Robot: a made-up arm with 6 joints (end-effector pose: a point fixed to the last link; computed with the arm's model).
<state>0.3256 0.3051 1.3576 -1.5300 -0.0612 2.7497</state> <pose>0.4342 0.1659 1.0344 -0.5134 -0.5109 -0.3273</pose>
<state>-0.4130 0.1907 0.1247 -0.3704 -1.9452 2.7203</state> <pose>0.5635 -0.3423 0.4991 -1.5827 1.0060 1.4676</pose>
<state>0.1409 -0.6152 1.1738 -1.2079 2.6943 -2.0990</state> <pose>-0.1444 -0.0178 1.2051 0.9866 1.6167 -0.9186</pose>
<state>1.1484 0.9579 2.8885 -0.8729 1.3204 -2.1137</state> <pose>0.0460 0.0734 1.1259 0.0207 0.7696 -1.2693</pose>
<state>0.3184 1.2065 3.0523 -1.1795 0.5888 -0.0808</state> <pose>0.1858 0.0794 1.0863 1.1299 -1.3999 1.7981</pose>
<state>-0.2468 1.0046 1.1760 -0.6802 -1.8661 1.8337</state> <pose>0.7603 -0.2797 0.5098 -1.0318 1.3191 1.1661</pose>
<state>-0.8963 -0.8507 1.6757 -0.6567 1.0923 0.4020</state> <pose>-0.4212 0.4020 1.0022 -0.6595 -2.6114 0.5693</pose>
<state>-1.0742 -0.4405 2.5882 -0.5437 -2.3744 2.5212</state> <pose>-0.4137 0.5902 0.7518 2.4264 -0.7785 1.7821</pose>
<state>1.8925 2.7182 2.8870 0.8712 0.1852 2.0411</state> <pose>-0.1260 0.6436 0.3794 -1.1441 -1.7238 0.0055</pose>
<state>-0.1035 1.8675 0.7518 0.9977 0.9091 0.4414</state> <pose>0.5244 -0.1586 -0.1656 -0.8195 0.7611 0.5101</pose>
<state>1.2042 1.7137 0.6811 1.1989 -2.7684 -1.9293</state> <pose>0.2346 0.5597 -0.1219 -0.1624 -0.1250 -1.4950</pose>
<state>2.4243 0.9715 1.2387 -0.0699 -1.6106 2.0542</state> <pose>-0.5104 0.6210 0.6544 2.1743 1.3834 -1.3583</pose>
